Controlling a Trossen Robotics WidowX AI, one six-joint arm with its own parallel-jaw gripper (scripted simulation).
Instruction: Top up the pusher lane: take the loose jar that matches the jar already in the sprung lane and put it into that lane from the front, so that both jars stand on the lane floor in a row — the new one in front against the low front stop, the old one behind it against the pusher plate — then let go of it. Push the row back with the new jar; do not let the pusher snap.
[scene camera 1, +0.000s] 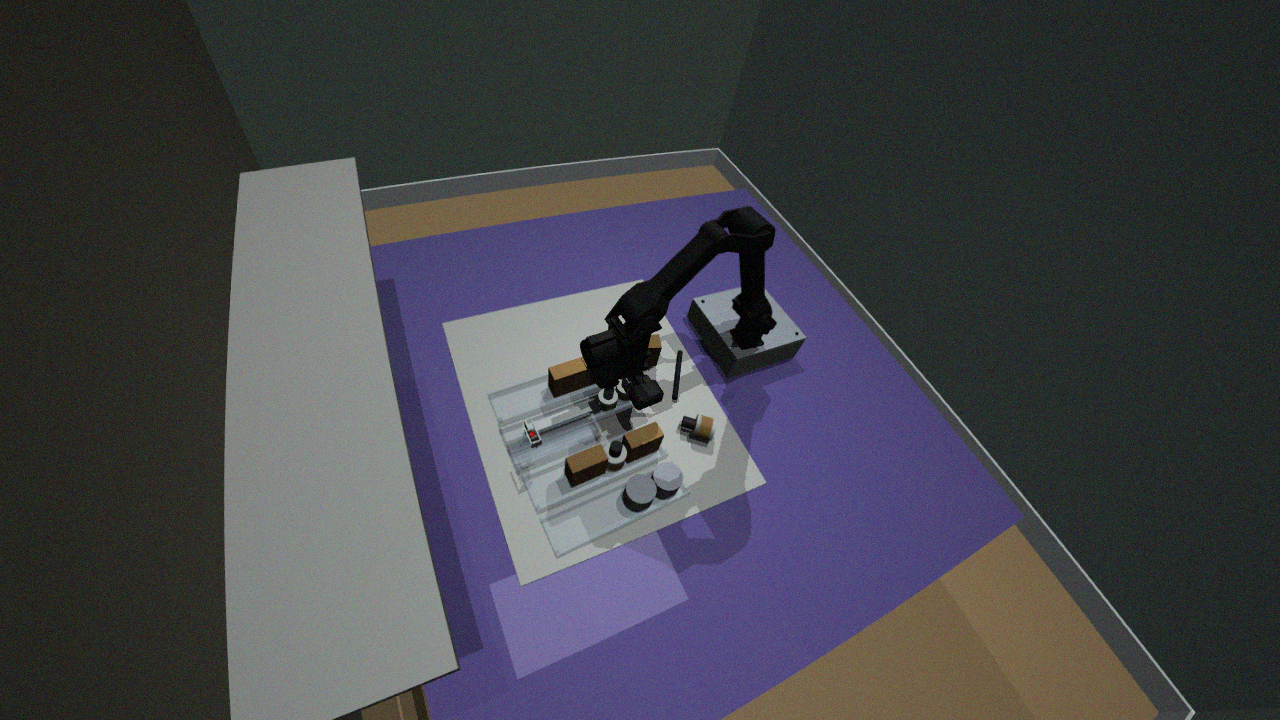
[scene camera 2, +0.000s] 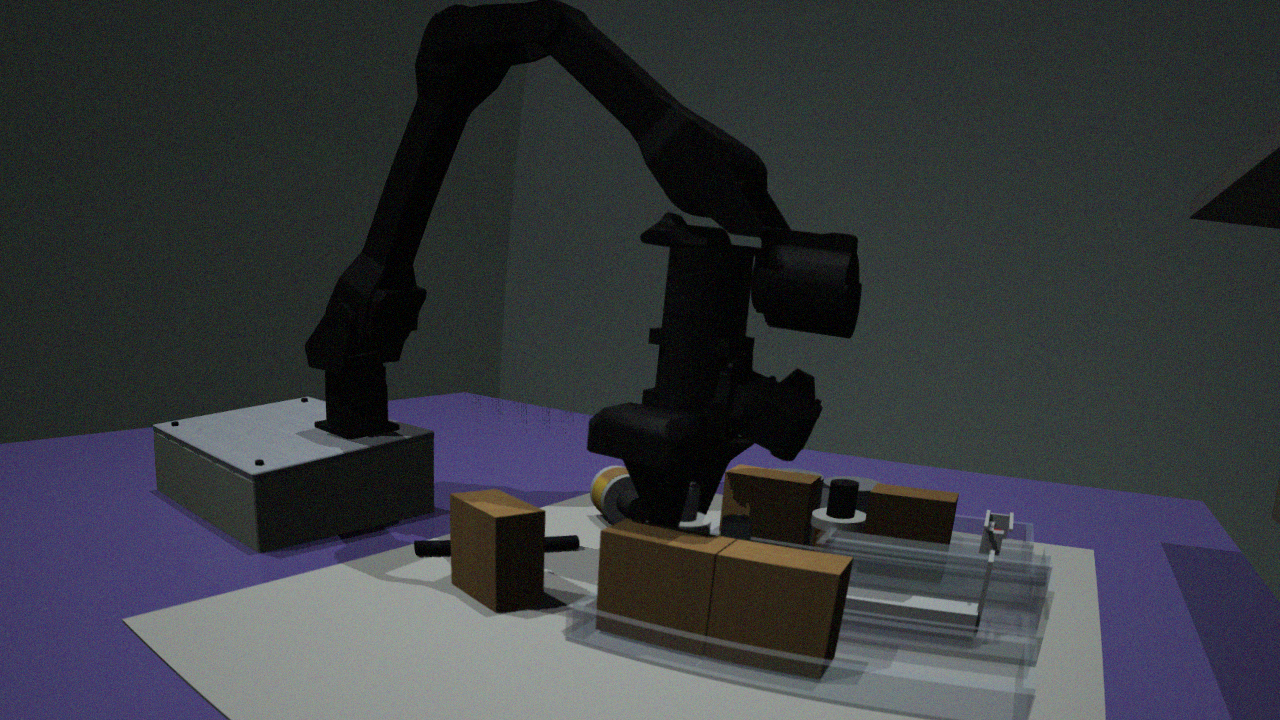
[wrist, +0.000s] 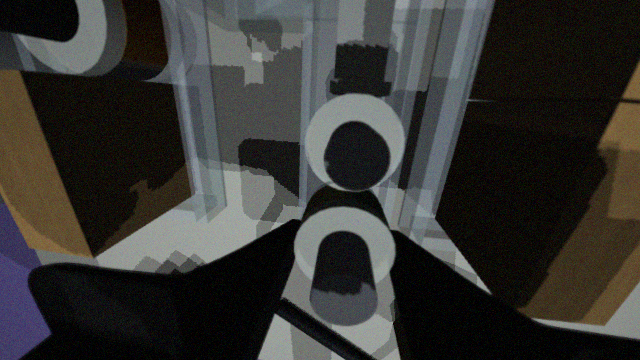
Note:
In view: my gripper (scene camera 2: 678, 537), a black rod (scene camera 2: 436, 547) and a pusher plate (scene camera 2: 939, 610).
My gripper is seen too in scene camera 1 (scene camera 1: 625, 388) and in the wrist view (wrist: 343, 232).

